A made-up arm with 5 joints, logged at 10 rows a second.
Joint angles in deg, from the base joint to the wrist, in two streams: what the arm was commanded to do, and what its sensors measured. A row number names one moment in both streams.
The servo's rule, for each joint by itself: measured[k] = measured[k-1] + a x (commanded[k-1-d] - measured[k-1]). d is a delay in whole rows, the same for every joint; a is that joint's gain. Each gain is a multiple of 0.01, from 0.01 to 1. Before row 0 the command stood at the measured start. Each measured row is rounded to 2 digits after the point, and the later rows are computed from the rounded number. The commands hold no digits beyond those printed.
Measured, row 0:
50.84 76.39 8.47 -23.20 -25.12
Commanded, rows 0 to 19:
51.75 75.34 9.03 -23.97 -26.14
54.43 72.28 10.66 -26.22 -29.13
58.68 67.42 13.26 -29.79 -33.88
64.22 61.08 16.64 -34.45 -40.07
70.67 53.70 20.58 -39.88 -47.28
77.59 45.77 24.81 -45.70 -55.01
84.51 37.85 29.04 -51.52 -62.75
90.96 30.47 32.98 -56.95 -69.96
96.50 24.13 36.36 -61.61 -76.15
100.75 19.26 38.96 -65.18 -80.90
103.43 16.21 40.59 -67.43 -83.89
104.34 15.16 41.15 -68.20 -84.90
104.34 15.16 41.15 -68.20 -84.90
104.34 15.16 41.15 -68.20 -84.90
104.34 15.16 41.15 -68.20 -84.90
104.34 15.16 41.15 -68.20 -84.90
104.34 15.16 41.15 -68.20 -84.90
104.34 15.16 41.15 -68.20 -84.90
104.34 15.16 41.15 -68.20 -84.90
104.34 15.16 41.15 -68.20 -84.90
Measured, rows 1 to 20:
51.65 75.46 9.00 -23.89 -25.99
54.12 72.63 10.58 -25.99 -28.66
58.18 67.99 13.13 -29.41 -33.10
63.56 61.84 16.46 -33.95 -39.02
69.89 54.60 20.37 -39.29 -46.04
76.74 46.74 24.59 -45.06 -53.66
83.66 38.83 28.82 -50.87 -61.39
90.16 31.39 32.77 -56.34 -68.67
95.80 24.93 36.18 -61.08 -75.03
100.21 19.88 38.82 -64.77 -80.02
103.08 16.61 40.50 -67.16 -83.31
104.20 15.32 41.12 -68.10 -84.66
104.32 15.18 41.15 -68.19 -84.86
104.34 15.16 41.15 -68.20 -84.89
104.34 15.16 41.15 -68.20 -84.90
104.34 15.16 41.15 -68.20 -84.90
104.34 15.16 41.15 -68.20 -84.90
104.34 15.16 41.15 -68.20 -84.90
104.34 15.16 41.15 -68.20 -84.90
104.34 15.16 41.15 -68.20 -84.90
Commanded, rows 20 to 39:
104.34 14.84 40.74 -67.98 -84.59
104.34 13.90 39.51 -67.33 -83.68
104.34 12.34 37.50 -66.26 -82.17
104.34 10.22 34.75 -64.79 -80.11
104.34 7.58 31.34 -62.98 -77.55
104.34 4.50 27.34 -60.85 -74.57
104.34 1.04 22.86 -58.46 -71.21
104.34 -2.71 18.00 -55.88 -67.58
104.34 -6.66 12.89 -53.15 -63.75
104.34 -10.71 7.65 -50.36 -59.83
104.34 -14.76 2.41 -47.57 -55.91
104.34 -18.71 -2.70 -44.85 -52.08
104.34 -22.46 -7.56 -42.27 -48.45
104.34 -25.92 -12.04 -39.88 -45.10
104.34 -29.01 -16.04 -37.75 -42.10
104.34 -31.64 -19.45 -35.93 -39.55
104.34 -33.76 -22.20 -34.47 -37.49
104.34 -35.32 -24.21 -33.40 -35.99
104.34 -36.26 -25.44 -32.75 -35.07
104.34 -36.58 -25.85 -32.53 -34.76
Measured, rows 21 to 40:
104.34 14.88 40.76 -68.00 -84.64
104.34 14.01 39.57 -67.40 -83.82
104.34 12.52 37.60 -66.37 -82.42
104.34 10.47 34.89 -64.95 -80.46
104.34 7.90 31.52 -63.18 -77.99
104.34 4.87 27.55 -61.08 -75.08
104.34 1.46 23.09 -58.72 -71.79
104.34 -2.25 18.25 -56.16 -68.21
104.34 -6.17 13.16 -53.45 -64.42
104.34 -10.21 7.93 -50.67 -60.52
104.34 -14.26 2.69 -47.88 -56.60
104.34 -18.22 -2.43 -45.15 -52.76
104.34 -21.99 -7.30 -42.56 -49.10
104.34 -25.49 -11.80 -40.15 -45.70
104.34 -28.62 -15.83 -37.99 -42.64
104.34 -31.31 -19.27 -36.14 -40.01
104.34 -33.49 -22.05 -34.64 -37.87
104.34 -35.12 -24.10 -33.52 -36.27
104.34 -36.13 -25.37 -32.83 -35.25
104.34 -36.53 -25.83 -32.56 -34.83

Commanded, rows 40 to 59:
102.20 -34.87 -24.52 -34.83 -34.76
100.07 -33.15 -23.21 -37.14 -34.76
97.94 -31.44 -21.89 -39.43 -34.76
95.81 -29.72 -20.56 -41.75 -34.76
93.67 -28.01 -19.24 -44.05 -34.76
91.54 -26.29 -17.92 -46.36 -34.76
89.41 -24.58 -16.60 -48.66 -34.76
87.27 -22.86 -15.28 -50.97 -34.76
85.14 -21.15 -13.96 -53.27 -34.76
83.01 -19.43 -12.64 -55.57 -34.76
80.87 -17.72 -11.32 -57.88 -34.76
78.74 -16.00 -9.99 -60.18 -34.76
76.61 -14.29 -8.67 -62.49 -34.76
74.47 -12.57 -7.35 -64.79 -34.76
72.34 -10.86 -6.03 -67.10 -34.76
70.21 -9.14 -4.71 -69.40 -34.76
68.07 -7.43 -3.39 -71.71 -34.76
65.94 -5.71 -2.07 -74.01 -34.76
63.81 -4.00 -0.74 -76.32 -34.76
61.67 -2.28 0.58 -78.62 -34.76
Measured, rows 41 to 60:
102.44 -35.05 -24.59 -34.60 -34.77
100.33 -33.36 -23.28 -36.89 -34.76
98.20 -31.65 -21.96 -39.18 -34.76
96.07 -29.93 -20.63 -41.49 -34.76
93.93 -28.22 -19.31 -43.79 -34.76
91.80 -26.50 -17.99 -46.10 -34.76
89.67 -24.79 -16.67 -48.40 -34.76
87.53 -23.07 -15.35 -50.71 -34.76
85.40 -21.36 -14.03 -53.01 -34.76
83.27 -19.64 -12.71 -55.31 -34.76
81.13 -17.93 -11.39 -57.62 -34.76
79.00 -16.21 -10.06 -59.92 -34.76
76.87 -14.50 -8.74 -62.23 -34.76
74.73 -12.78 -7.42 -64.53 -34.76
72.60 -11.07 -6.10 -66.84 -34.76
70.47 -9.35 -4.78 -69.14 -34.76
68.33 -7.64 -3.46 -71.45 -34.76
66.20 -5.92 -2.14 -73.75 -34.76
64.07 -4.21 -0.81 -76.06 -34.76
61.93 -2.49 0.51 -78.36 -34.76

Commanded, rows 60 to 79:
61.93 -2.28 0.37 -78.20 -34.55
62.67 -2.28 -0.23 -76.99 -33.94
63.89 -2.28 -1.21 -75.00 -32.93
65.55 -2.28 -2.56 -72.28 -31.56
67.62 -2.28 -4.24 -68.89 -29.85
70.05 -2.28 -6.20 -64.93 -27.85
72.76 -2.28 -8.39 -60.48 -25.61
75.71 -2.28 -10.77 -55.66 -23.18
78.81 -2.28 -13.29 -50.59 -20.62
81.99 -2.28 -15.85 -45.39 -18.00
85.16 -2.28 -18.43 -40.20 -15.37
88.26 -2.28 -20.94 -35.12 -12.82
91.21 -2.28 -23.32 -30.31 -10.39
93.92 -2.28 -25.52 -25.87 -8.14
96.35 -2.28 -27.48 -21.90 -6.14
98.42 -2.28 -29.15 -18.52 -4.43
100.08 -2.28 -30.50 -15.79 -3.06
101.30 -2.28 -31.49 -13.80 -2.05
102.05 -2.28 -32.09 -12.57 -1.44
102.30 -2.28 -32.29 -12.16 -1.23
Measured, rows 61 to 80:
61.93 -2.30 0.38 -78.22 -34.58
62.59 -2.28 -0.20 -77.11 -34.04
63.75 -2.28 -1.16 -75.21 -33.10
65.35 -2.28 -2.49 -72.57 -31.79
67.37 -2.28 -4.15 -69.26 -30.14
69.76 -2.28 -6.10 -65.36 -28.19
72.43 -2.28 -8.28 -60.97 -26.00
75.35 -2.28 -10.65 -56.19 -23.60
78.43 -2.28 -13.16 -51.15 -21.07
81.60 -2.28 -15.72 -45.97 -18.46
84.77 -2.28 -18.29 -40.78 -15.83
87.88 -2.28 -20.81 -35.69 -13.27
90.84 -2.28 -23.19 -30.85 -10.82
93.58 -2.28 -25.40 -26.37 -8.54
96.05 -2.28 -27.38 -22.35 -6.50
98.16 -2.28 -29.06 -18.90 -4.74
99.87 -2.28 -30.43 -16.10 -3.31
101.14 -2.28 -31.44 -14.03 -2.24
101.95 -2.28 -32.06 -12.72 -1.56
102.26 -2.28 -32.28 -12.22 -1.28

